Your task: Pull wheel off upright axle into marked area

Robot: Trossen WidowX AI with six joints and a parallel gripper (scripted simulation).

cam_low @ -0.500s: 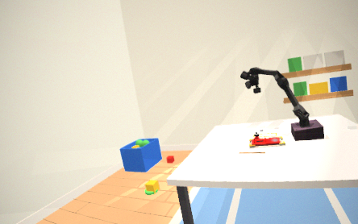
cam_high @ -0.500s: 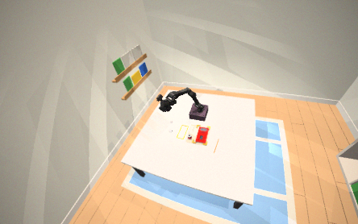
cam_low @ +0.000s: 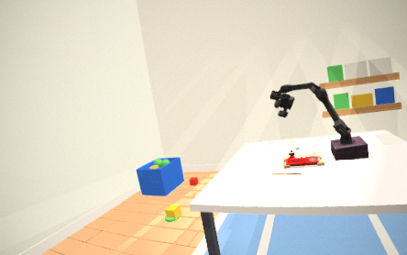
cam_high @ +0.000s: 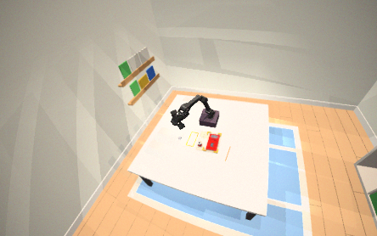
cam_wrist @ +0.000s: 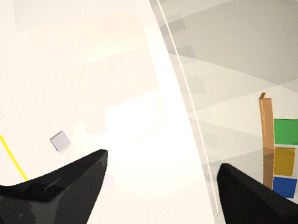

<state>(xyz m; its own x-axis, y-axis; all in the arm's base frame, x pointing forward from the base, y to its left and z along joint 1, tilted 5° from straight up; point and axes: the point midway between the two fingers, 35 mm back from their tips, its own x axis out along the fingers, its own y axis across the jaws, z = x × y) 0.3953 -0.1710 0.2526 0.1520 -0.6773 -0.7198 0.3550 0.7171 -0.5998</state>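
Now: the wheel 50 mm behind my gripper tip, 230 mm to the left of it and 260 mm below it. Also, from my gripper tip: thin stick: 90 mm behind, 520 mm to the left, 300 mm below.
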